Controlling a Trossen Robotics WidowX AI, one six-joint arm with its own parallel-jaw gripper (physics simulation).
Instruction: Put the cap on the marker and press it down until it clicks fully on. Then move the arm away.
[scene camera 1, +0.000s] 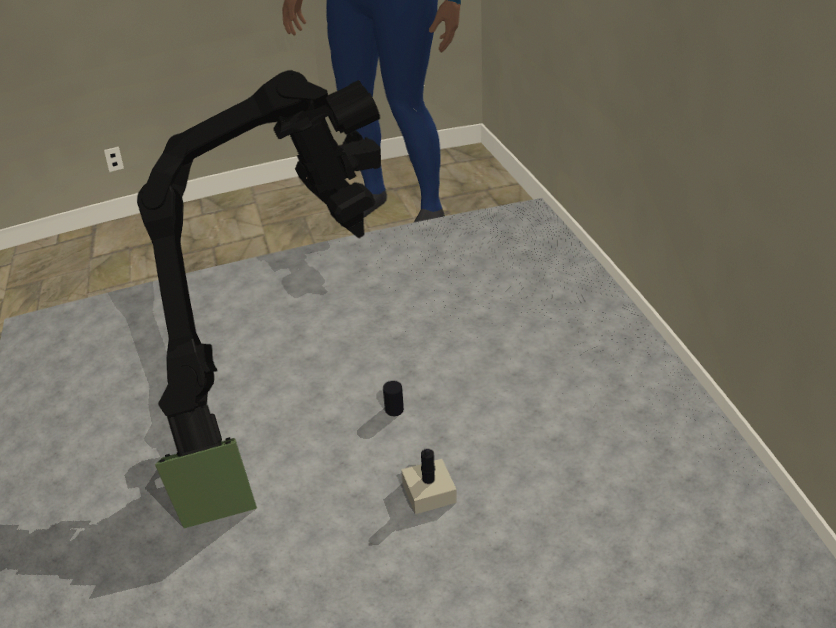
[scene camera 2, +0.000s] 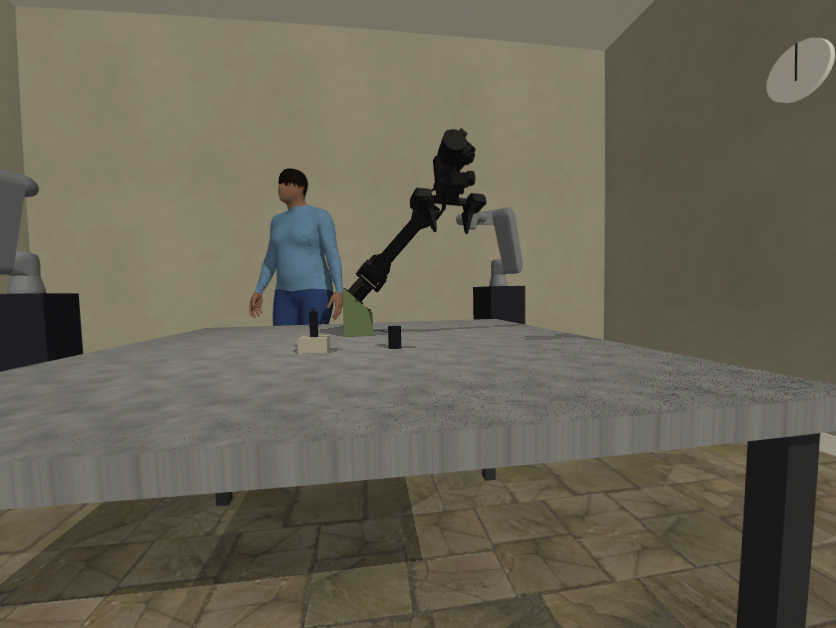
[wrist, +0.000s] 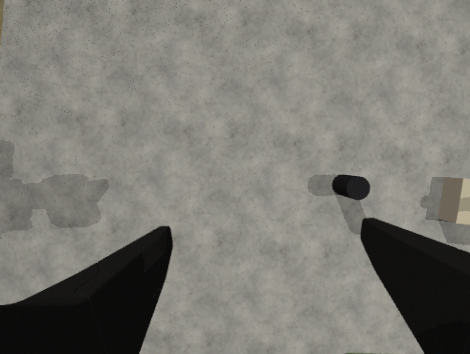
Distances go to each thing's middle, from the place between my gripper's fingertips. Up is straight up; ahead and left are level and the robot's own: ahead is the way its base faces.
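Labels:
Cap (wrist: 355, 187): my hand is 1 cm past it, 15 cm to the left of it and 25 cm above it. Beige block (scene camera 1: 442, 492): 5 cm behind my hand, 33 cm to the right of it and 26 cm below it.

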